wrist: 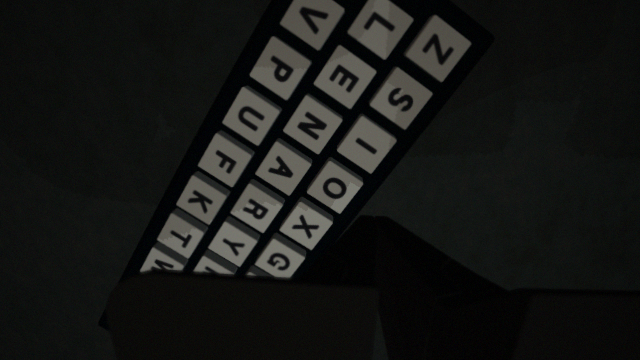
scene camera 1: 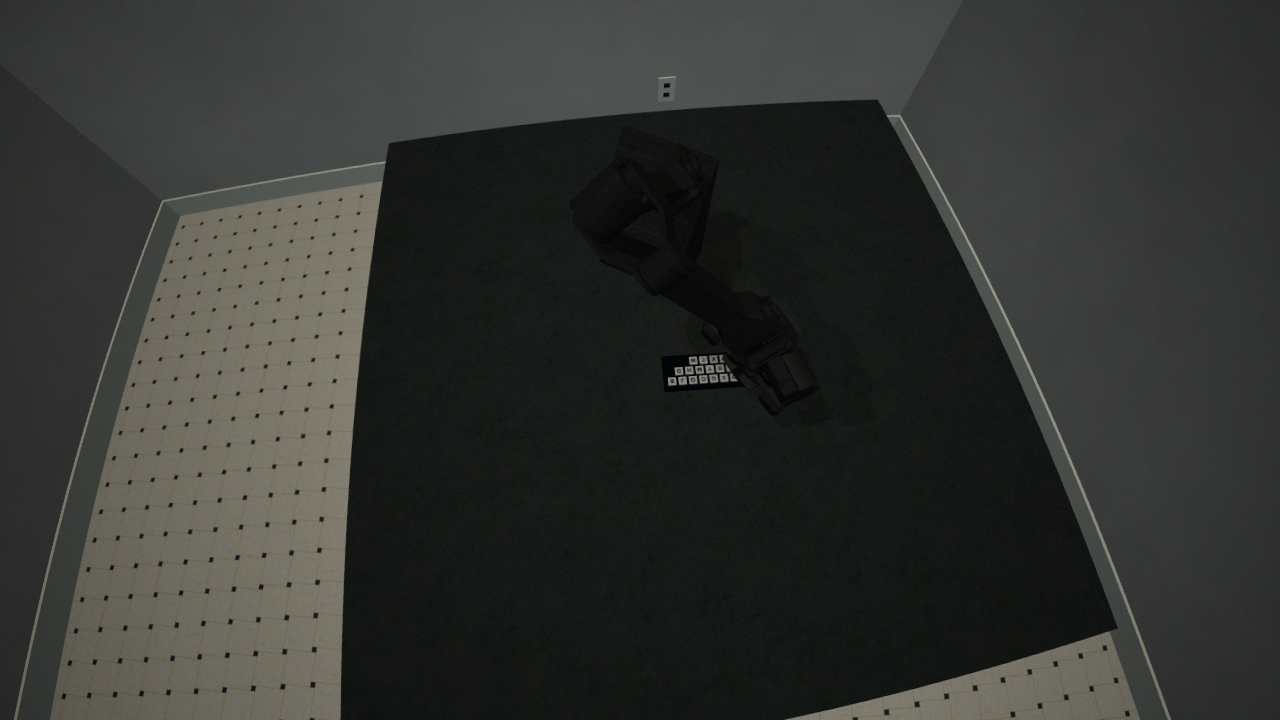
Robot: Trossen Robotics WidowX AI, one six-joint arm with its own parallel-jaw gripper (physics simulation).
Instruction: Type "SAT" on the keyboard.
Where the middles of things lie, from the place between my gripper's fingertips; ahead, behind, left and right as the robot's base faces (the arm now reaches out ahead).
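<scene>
Black keyboard (scene camera 1: 669, 363): 30 mm below my hand, 40 mm behind it, 20 mm to the right of it.
</scene>
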